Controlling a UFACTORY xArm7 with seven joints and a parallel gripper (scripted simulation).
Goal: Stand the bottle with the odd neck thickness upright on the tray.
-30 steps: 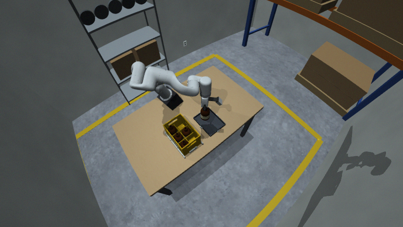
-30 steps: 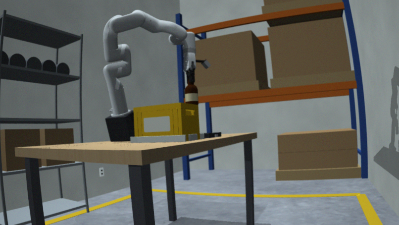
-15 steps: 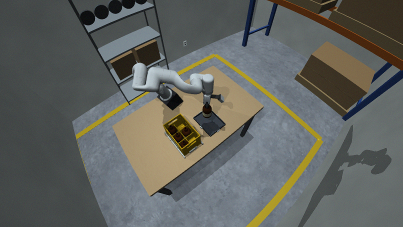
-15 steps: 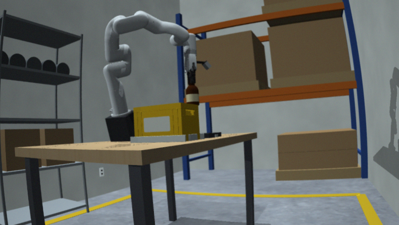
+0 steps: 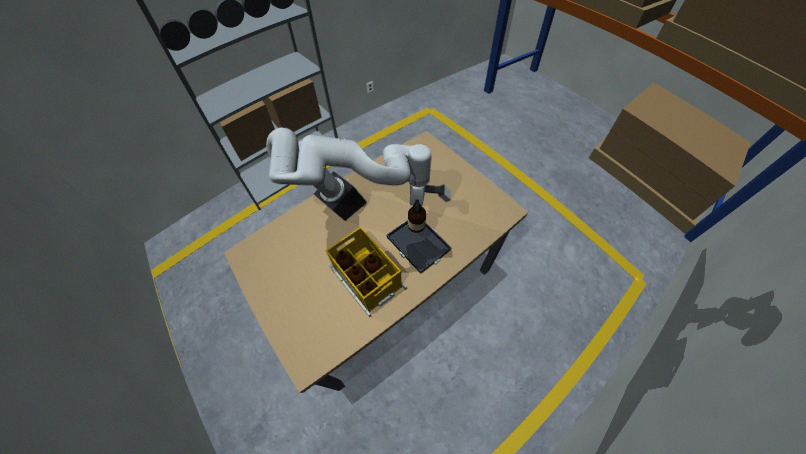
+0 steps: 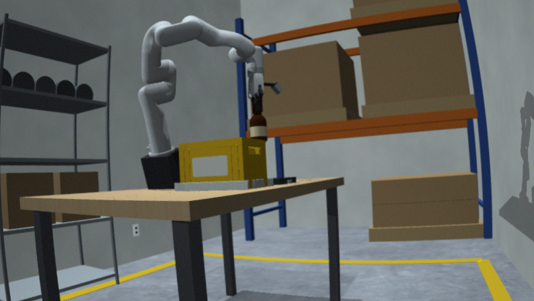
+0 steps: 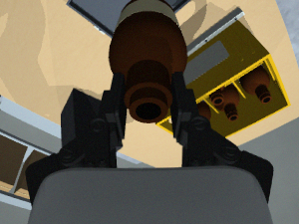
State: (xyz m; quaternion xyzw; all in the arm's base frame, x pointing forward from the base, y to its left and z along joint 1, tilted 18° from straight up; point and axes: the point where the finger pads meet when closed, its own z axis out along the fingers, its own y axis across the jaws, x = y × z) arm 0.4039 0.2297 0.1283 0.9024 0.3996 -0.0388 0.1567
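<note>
Now: hand 7 cm above the bottle. Also, from my hand: tray 32 cm below, 2 cm to the left, 1 cm behind; crate 27 cm to the right, 25 cm below, 1 cm behind.
</note>
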